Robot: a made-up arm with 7 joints.
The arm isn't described. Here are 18 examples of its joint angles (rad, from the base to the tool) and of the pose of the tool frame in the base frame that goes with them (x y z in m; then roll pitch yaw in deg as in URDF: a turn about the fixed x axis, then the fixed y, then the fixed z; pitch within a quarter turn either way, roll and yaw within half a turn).
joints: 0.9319 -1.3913 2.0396 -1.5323 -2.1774 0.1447 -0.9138
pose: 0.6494 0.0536 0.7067 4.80 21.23 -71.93
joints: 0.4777 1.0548 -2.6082 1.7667 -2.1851 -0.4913 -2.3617
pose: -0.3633 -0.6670 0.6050 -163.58 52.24 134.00
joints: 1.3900 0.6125 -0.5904 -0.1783 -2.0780 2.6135 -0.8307
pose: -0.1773 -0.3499 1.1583 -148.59 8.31 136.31
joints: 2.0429 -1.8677 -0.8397 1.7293 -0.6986 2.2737 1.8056
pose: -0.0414 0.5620 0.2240 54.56 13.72 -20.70
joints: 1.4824 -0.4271 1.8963 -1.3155 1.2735 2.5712 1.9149
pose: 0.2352 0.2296 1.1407 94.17 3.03 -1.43
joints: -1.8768 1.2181 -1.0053 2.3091 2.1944 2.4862 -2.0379
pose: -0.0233 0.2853 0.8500 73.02 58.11 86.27
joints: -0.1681 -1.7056 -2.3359 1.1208 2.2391 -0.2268 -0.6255
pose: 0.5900 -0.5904 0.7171 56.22 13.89 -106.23
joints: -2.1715 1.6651 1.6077 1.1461 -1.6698 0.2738 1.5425
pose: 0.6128 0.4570 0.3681 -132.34 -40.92 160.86
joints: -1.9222 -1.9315 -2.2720 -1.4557 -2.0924 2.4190 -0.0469
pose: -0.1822 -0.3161 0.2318 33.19 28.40 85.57
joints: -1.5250 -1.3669 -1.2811 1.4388 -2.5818 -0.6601 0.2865
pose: -0.3484 -0.7743 0.4844 -146.97 23.12 -38.57
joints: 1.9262 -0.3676 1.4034 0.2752 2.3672 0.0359 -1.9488
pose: -0.2164 0.1669 1.4527 -81.91 -67.67 76.01
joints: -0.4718 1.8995 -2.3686 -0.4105 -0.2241 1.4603 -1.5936
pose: -0.5659 0.3566 0.5738 81.35 -49.91 96.75
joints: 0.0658 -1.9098 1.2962 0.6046 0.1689 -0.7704 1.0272
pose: 0.7484 0.1691 0.2655 -83.16 6.26 -126.45
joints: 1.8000 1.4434 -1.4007 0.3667 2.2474 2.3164 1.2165
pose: 0.3786 -0.6041 0.8177 70.20 -39.85 -60.22
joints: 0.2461 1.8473 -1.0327 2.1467 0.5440 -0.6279 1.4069
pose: -0.2372 -0.4554 0.6869 -80.22 47.24 145.67
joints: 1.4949 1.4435 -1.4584 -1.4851 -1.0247 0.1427 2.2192
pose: -0.2768 -0.4007 0.7176 4.24 -3.46 -46.63
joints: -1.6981 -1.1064 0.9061 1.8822 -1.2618 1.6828 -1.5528
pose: 0.2186 -0.6374 0.8418 34.10 -33.02 -5.78
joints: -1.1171 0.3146 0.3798 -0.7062 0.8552 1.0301 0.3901
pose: -0.3250 0.1848 1.2537 -169.03 -65.00 -53.39
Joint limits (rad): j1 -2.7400..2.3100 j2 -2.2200..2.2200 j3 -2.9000..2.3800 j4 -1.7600..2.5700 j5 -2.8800..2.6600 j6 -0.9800..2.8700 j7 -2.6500..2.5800
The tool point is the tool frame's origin. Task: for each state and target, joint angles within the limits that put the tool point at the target. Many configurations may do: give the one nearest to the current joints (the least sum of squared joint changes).
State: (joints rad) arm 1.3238 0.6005 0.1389 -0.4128 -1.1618 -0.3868 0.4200
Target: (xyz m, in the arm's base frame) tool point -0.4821 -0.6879 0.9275
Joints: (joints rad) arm 0.8975 1.0506 0.1413 -0.0565 -1.2365 -0.3084 0.3375
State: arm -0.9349 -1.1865 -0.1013 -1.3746 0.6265 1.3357 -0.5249
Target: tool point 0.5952 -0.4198 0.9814
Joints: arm -0.4100 -1.3155 -0.1604 -0.6617 0.9389 0.8795 -0.5372
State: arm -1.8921 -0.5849 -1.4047 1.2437 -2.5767 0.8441 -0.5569
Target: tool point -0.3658 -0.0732 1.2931
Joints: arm -2.0229 0.1834 -1.3119 1.1464 -2.5656 0.9997 -0.5352
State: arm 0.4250 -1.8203 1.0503 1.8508 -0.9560 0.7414 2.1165
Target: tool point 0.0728 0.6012 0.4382
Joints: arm 0.9175 -1.7810 1.1336 1.9438 -1.0038 0.7039 2.1279
